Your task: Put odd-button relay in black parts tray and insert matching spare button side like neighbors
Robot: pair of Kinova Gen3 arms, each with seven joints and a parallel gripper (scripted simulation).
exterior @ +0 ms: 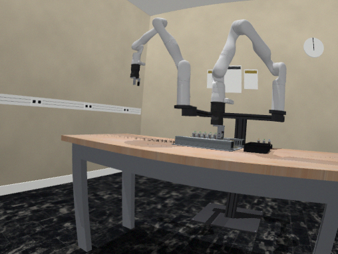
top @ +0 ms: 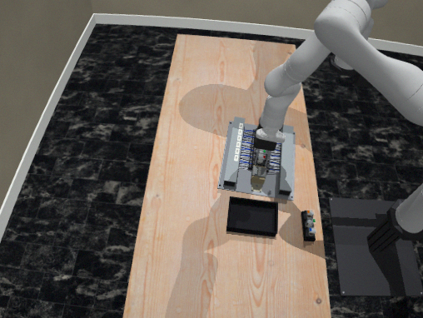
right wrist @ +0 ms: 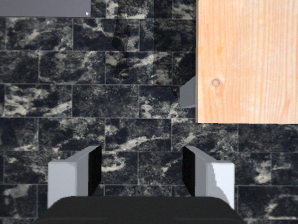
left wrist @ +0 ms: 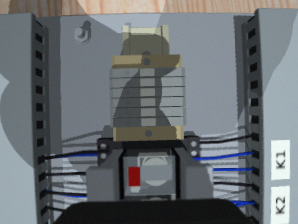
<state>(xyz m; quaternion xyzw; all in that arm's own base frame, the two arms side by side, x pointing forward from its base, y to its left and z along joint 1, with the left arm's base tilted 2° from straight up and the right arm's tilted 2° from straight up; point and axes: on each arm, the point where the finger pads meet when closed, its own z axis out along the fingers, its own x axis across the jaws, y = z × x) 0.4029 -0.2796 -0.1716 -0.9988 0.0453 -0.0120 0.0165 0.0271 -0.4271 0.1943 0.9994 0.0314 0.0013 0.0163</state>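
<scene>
My left hand is 1 cm past the relay panel, 5 cm to the left of it and 4 cm above it. From my left hand the other things lie so: spare rack: 14 cm behind, 24 cm to the left, 5 cm below; then black parts tray: 5 cm ahead, 20 cm to the left, 5 cm below.
</scene>
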